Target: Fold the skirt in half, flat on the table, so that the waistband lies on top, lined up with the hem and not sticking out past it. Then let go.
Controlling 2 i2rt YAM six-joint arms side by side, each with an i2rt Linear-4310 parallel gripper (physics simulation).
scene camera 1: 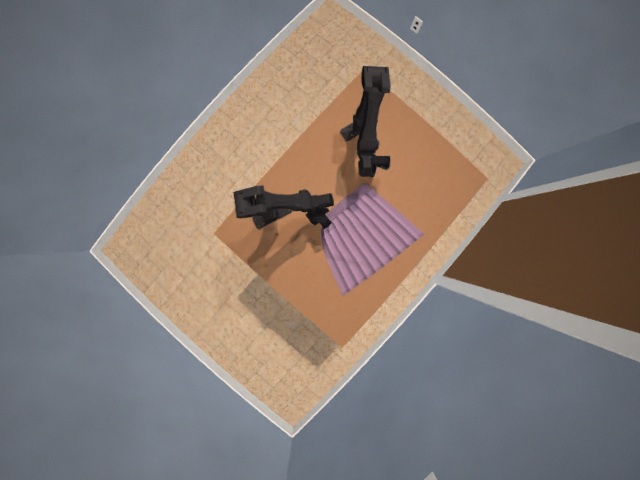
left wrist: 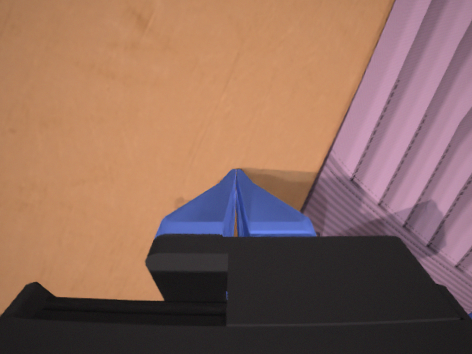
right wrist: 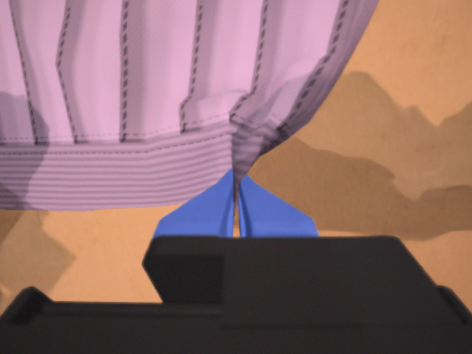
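Observation:
The pink pleated skirt (scene camera 1: 373, 238) (left wrist: 395, 107) (right wrist: 155, 90) lies spread out, its hem toward the lower right in the scene view. Its ribbed waistband (scene camera 1: 345, 205) (left wrist: 340, 197) (right wrist: 115, 177) is on the upper-left side. My right gripper (scene camera 1: 328, 225) (right wrist: 236, 176) is shut on one end of the waistband, which is pinched into a gathered tuck. My left gripper (left wrist: 235, 177) is shut with no cloth showing between its tips; they are over the table beside the skirt's side edge. The waistband's other corner is hidden behind the left gripper's body in the left wrist view.
The brown table (scene camera 1: 439, 170) (left wrist: 125, 90) (right wrist: 425, 45) lies around the skirt. The left arm (scene camera 1: 369, 121) reaches down from the top in the scene view, and the right arm (scene camera 1: 284, 201) reaches in from the left. Arm shadows fall on the table.

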